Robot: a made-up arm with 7 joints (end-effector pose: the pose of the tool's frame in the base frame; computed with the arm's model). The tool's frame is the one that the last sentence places.
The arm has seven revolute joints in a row. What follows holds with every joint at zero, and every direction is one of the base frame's.
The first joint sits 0.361 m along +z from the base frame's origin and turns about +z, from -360 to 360 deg.
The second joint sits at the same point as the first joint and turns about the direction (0, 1, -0.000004), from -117.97 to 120 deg.
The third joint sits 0.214 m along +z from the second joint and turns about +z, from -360 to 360 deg.
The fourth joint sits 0.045 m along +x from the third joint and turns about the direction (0, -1, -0.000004), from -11 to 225 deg.
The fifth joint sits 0.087 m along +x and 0.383 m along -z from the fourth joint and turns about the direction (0, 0.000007, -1), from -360 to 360 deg.
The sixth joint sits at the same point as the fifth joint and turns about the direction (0, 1, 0.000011), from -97 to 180 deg.
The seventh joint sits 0.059 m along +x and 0.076 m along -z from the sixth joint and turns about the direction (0, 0.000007, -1), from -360 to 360 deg.
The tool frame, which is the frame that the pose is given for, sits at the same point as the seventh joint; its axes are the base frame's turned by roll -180, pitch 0 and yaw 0 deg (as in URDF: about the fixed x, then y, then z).
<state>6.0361 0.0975 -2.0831 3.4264 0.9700 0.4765 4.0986</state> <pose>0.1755 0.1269 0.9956 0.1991 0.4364 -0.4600</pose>
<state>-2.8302 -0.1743 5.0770 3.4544 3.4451 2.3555 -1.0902</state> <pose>0.2545 -0.1416 0.8461 2.7247 0.6835 0.3088</pose>
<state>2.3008 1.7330 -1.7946 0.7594 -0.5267 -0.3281 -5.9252</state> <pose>0.3295 0.3158 0.4217 0.8869 1.3344 1.2960</pose>
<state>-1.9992 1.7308 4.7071 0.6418 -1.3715 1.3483 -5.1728</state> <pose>-0.3043 0.2448 0.4392 0.1014 0.1780 2.9133</pose>
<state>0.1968 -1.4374 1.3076 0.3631 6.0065 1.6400 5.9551</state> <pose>0.1566 0.2318 0.4106 1.4476 0.6458 0.0902</pose>
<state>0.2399 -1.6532 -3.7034 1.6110 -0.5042 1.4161 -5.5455</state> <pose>-0.2901 0.2291 -0.0623 0.3417 1.5838 1.5991</pose>
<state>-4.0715 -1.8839 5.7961 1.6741 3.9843 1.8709 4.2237</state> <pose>0.5102 -0.2367 0.5806 1.3532 2.1723 0.4178</pose>
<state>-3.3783 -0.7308 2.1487 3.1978 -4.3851 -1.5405 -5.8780</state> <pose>0.2869 -0.0802 0.8144 1.2356 0.6770 -2.1586</pose>
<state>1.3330 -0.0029 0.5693 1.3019 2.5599 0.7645 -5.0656</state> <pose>-0.1784 0.5006 0.5411 -1.2677 1.0972 2.4513</pose>
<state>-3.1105 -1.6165 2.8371 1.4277 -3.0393 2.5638 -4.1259</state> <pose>0.3251 -0.1242 -0.0503 0.6052 0.7037 1.8530</pose>
